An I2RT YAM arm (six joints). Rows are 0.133 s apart.
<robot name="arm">
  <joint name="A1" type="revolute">
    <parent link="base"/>
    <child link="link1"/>
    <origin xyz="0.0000 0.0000 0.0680" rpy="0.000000 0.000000 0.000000"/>
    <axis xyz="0 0 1"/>
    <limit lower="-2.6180" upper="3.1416"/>
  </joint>
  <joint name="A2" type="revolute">
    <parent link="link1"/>
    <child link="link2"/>
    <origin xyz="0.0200 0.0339 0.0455" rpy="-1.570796 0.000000 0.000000"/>
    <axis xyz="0 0 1"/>
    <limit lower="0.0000" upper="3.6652"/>
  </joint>
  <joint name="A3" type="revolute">
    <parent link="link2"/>
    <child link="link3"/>
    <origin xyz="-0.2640 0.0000 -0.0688" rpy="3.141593 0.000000 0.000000"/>
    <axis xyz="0 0 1"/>
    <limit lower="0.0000" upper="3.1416"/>
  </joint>
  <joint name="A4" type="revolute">
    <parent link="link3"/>
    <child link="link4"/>
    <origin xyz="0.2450 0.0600 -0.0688" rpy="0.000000 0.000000 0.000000"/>
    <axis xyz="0 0 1"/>
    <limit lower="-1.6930" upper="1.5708"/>
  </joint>
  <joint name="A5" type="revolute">
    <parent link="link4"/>
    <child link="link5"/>
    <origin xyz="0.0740 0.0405 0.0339" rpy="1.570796 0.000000 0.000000"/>
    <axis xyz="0 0 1"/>
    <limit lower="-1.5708" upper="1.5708"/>
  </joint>
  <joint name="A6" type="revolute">
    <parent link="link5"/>
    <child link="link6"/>
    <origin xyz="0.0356 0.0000 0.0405" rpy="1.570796 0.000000 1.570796"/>
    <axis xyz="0 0 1"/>
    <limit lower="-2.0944" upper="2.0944"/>
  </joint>
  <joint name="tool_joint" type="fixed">
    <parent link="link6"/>
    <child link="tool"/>
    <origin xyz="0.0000 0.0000 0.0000" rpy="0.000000 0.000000 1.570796"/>
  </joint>
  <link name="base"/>
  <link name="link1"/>
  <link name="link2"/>
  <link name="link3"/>
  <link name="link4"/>
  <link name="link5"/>
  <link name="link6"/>
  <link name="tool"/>
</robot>
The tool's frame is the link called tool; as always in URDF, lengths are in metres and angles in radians.
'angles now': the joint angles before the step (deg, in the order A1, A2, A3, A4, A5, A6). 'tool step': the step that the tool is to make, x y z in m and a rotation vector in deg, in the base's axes. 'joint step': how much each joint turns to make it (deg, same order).
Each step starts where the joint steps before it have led.
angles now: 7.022, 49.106, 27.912, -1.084, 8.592, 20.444
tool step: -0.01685, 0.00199, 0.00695, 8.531, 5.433, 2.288
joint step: 0.144, -4.411, 2.377, -11.875, -5.788, 7.424
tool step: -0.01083, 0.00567, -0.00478, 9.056, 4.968, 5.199
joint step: 0.507, -2.037, -0.234, -5.400, -8.794, 6.110
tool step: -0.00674, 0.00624, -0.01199, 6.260, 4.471, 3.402
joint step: 1.289, -0.774, -1.934, -1.650, -5.450, 4.697
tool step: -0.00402, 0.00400, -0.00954, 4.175, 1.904, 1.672
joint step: 0.955, -0.743, -2.225, 1.042, -3.072, 3.358
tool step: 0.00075, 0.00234, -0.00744, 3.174, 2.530, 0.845
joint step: 0.229, 1.067, -1.089, 0.944, -2.542, 2.676
